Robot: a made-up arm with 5 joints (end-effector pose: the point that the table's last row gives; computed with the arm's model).
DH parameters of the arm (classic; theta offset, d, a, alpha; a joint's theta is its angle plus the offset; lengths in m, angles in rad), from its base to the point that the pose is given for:
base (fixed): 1.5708 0.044 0 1.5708
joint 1: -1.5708 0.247 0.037 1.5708
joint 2: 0 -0.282 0.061 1.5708
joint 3: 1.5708 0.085 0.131 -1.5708
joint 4: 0 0.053 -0.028 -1.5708
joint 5: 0 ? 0.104 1.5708
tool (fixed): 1.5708 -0.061 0 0
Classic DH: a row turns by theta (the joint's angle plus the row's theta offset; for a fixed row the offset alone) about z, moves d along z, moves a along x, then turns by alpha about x.
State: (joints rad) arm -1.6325 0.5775 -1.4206 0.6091 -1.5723
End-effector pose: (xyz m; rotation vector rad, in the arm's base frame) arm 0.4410 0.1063 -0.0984 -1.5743 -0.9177 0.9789
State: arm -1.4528 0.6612 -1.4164 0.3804 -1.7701
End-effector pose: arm 0.4835 0.1150 -0.0601 -1.6416 -0.9743 0.6737
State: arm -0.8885 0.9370 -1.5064 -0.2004 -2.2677
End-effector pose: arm 0.5915 0.1240 0.0157 -1.5613 -0.8224 0.0392
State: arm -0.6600 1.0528 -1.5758 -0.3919 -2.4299
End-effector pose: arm 0.6314 0.1405 0.0359 -1.4551 -0.7232 -0.0685
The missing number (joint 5, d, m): 0.38
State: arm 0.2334 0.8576 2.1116 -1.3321 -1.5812
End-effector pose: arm 0.0082 0.6289 0.3323 1.3011 -0.1164 2.3866
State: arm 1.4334 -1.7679 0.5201 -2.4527 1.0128
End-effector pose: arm 0.3916 -0.3136 -0.0049 0.2363 0.4282 -1.0074
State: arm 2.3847 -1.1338 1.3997 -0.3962 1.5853
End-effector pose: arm 0.4845 0.0319 0.3684 2.3825 0.5094 0.8327
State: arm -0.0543 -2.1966 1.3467 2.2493 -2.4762
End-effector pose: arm 0.3552 0.4881 0.3712 1.2358 -0.8404 1.8359
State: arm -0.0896 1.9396 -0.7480 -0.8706 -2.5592
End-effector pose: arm 0.3479 -0.0764 0.2919 -1.0512 -0.5677 -1.2714
